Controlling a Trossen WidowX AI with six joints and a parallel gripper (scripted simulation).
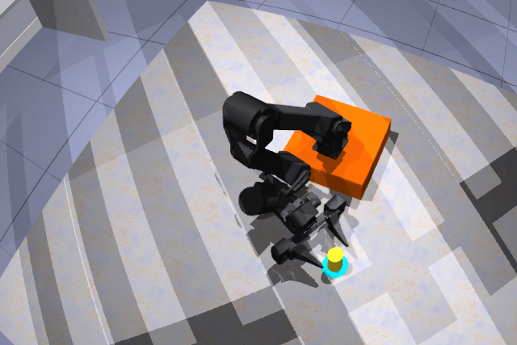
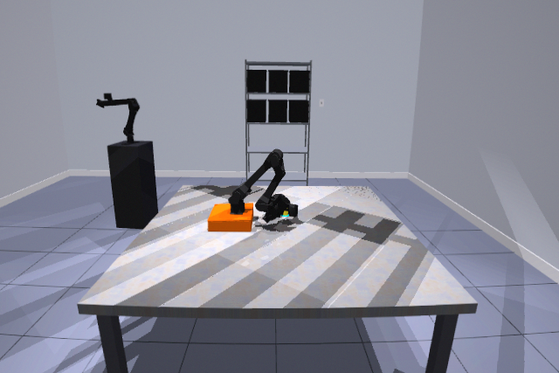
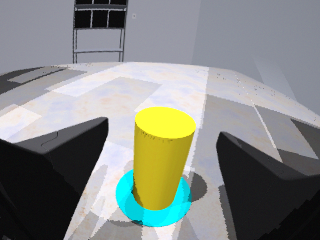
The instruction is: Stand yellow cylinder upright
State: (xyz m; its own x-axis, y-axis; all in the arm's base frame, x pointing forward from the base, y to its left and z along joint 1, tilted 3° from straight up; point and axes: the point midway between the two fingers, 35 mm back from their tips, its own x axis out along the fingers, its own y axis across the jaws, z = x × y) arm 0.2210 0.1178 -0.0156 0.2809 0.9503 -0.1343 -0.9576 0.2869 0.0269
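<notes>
Now: the yellow tall cylinder 2 cm below my gripper tip. The rest, counted from my gripper tip: cyan circle (6 cm below).
</notes>
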